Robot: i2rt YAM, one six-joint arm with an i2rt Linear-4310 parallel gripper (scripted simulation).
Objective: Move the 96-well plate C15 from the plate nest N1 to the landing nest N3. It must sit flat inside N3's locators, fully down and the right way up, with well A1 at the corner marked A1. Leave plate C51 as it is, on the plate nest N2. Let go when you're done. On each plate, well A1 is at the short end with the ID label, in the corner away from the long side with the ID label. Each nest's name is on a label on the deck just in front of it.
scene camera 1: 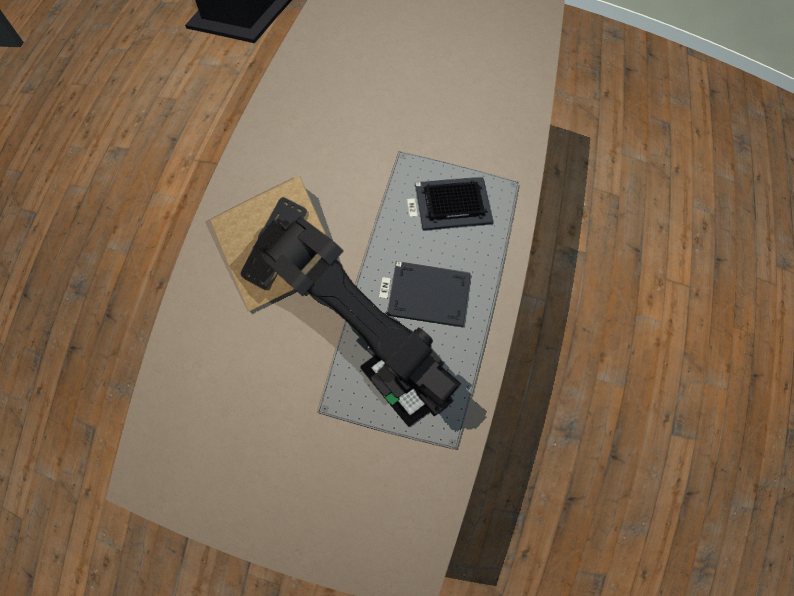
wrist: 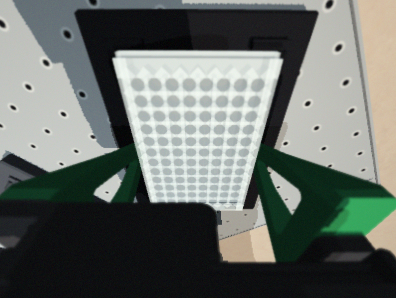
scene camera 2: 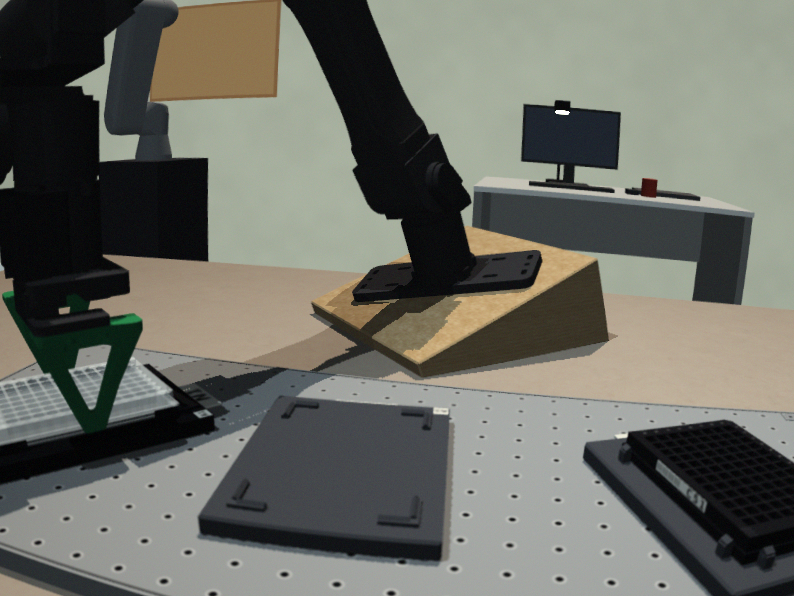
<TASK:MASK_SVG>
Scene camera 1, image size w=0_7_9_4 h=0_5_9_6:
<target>black plate C51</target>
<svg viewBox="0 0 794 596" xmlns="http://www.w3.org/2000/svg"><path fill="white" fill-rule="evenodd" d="M478 182L428 185L424 187L429 220L485 216Z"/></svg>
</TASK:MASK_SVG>
